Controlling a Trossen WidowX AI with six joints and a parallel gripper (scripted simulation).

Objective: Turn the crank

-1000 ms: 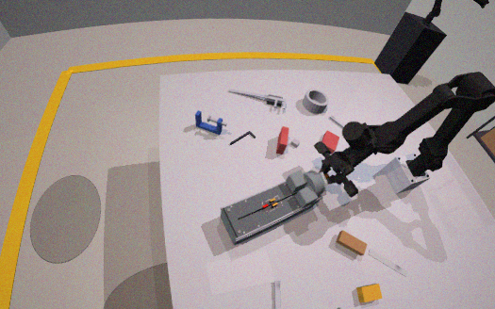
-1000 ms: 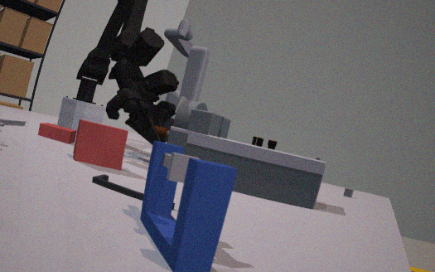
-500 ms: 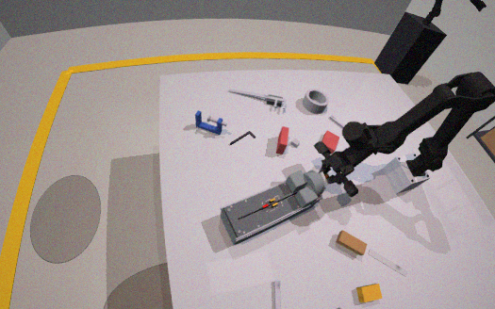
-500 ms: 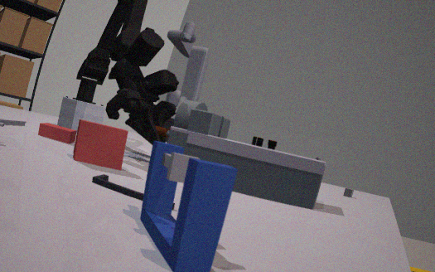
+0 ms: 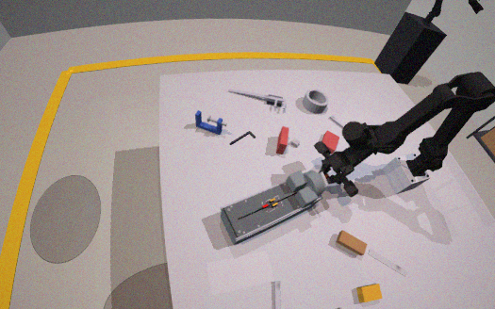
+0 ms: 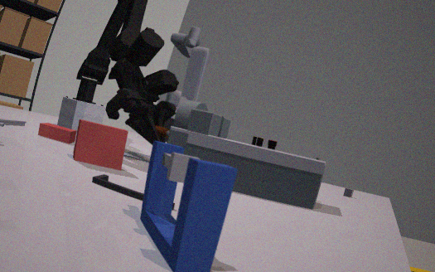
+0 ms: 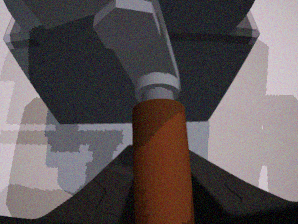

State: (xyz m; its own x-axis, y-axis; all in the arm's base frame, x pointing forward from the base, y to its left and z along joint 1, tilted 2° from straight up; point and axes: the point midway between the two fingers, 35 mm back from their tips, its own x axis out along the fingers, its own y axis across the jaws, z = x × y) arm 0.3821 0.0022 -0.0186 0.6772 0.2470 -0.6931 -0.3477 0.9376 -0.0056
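Right now the crank handle is 2 cm behind my gripper tip, 1 cm to the right of it and 3 cm above it. Round my gripper tip: tan block: 8 cm behind, 19 cm to the left, 2 cm below; then red pointer: 17 cm ahead, 7 cm to the left, 5 cm above; then black hex key: 18 cm ahead, 21 cm to the right, 3 cm below.
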